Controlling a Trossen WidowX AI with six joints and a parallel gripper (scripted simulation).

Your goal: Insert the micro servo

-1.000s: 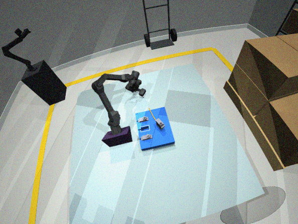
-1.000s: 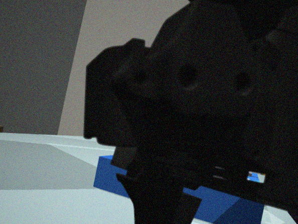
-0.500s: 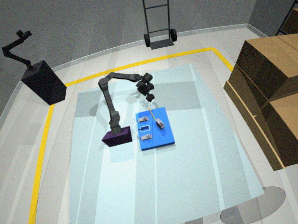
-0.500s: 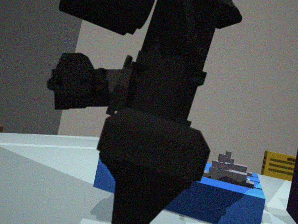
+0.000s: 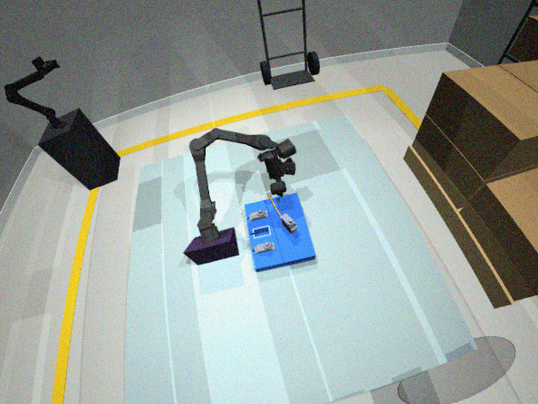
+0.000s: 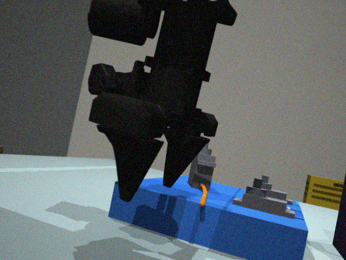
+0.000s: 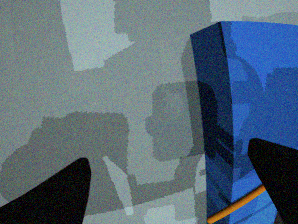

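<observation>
Now: gripper tip 3 cm past the blue deck, 19 cm to the left of it and 3 cm above it.
</observation>
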